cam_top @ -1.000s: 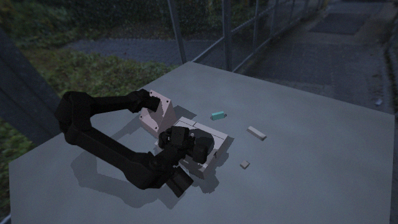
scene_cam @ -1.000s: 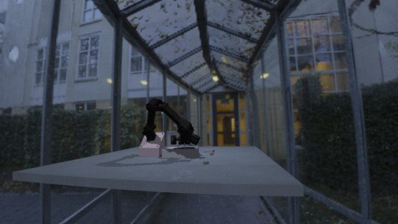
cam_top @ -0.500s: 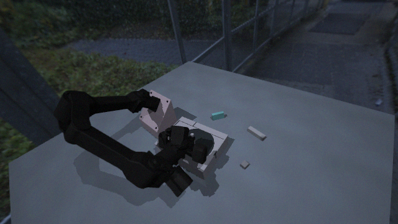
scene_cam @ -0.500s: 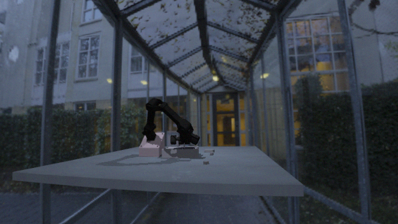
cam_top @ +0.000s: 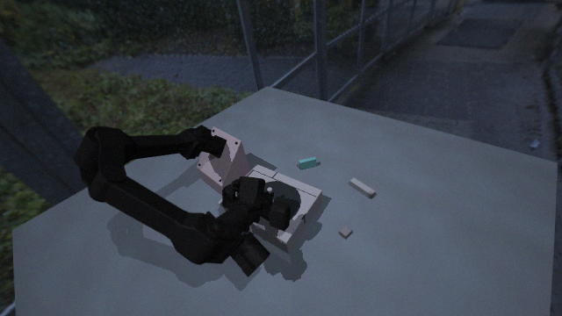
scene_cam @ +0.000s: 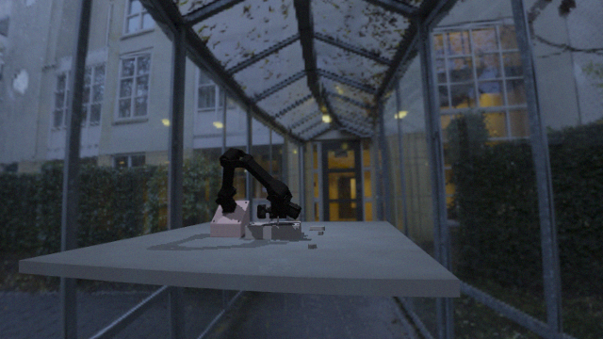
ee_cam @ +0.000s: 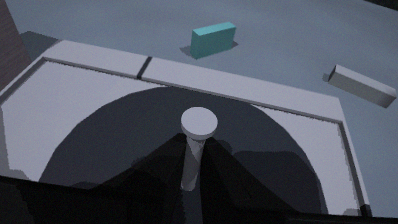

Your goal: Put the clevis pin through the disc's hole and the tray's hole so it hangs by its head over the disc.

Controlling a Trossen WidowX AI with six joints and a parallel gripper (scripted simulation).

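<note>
Right now the rimmed steel tray is 50 mm below my gripper tip and 20 mm behind it. Round my gripper tip: dark aluminium disc: 30 mm below; teal block: 220 mm to the left, 70 mm below, 30 mm behind; steel clevis pin: 10 mm below.
</note>
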